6 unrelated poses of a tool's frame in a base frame.
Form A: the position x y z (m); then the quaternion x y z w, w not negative.
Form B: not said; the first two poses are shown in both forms.
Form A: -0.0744 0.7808 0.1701 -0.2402 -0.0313 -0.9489 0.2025
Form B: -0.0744 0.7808 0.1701 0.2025 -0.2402 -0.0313 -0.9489
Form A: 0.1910 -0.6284 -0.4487 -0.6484 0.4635 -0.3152 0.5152
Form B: 0.1910 -0.6284 -0.4487 0.5152 -0.6484 0.4635 -0.3152
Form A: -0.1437 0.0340 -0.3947 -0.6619 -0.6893 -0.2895 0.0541
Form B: -0.1437 0.0340 -0.3947 0.0541 -0.6619 -0.6893 -0.2895
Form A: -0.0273 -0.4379 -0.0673 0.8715 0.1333 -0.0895 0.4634
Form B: -0.0273 -0.4379 -0.0673 0.4634 0.8715 0.1333 -0.0895
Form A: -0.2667 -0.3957 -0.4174 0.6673 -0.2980 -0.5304 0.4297
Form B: -0.2667 -0.3957 -0.4174 0.4297 0.6673 -0.2980 -0.5304
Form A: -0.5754 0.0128 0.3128 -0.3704 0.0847 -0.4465 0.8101
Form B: -0.5754 0.0128 0.3128 0.8101 -0.3704 0.0847 -0.4465
